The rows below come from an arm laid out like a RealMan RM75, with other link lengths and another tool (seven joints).
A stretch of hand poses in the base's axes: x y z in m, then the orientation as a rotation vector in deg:
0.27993 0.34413 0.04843 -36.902 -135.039 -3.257
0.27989 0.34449 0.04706 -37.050 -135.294 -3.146
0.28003 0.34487 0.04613 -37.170 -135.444 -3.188
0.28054 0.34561 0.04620 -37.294 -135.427 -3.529
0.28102 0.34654 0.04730 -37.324 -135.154 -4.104
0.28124 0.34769 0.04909 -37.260 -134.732 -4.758
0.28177 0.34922 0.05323 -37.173 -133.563 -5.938
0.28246 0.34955 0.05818 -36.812 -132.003 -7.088
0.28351 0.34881 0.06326 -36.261 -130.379 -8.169
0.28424 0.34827 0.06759 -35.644 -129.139 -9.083
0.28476 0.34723 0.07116 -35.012 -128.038 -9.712
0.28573 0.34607 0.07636 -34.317 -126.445 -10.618
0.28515 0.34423 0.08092 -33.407 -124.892 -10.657
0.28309 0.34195 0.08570 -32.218 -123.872 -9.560
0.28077 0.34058 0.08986 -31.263 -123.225 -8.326
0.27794 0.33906 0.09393 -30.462 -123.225 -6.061
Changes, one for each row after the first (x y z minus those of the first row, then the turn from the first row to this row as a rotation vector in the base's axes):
-0.00004 0.00036 -0.00137 -0.175 -0.244 -0.030
0.00010 0.00074 -0.00230 -0.214 -0.416 -0.099
0.00061 0.00148 -0.00223 -0.014 -0.491 -0.279
0.00109 0.00241 -0.00113 0.429 -0.358 -0.499
0.00131 0.00356 0.00066 0.989 -0.087 -0.700
0.00184 0.00509 0.00480 2.076 0.777 -1.159
0.00253 0.00542 0.00975 3.319 2.054 -1.492
0.00358 0.00468 0.01483 4.596 3.431 -1.687
0.00431 0.00414 0.01916 5.704 4.487 -1.722
0.00483 0.00310 0.02273 6.591 5.478 -1.643
0.00580 0.00194 0.02793 7.809 6.869 -1.686
0.00522 0.00010 0.03249 8.482 8.472 -1.328
0.00316 -0.00218 0.03727 8.318 9.901 -0.347
0.00084 -0.00355 0.04143 7.889 10.966 0.578
-0.00199 -0.00507 0.04550 6.515 11.628 1.798

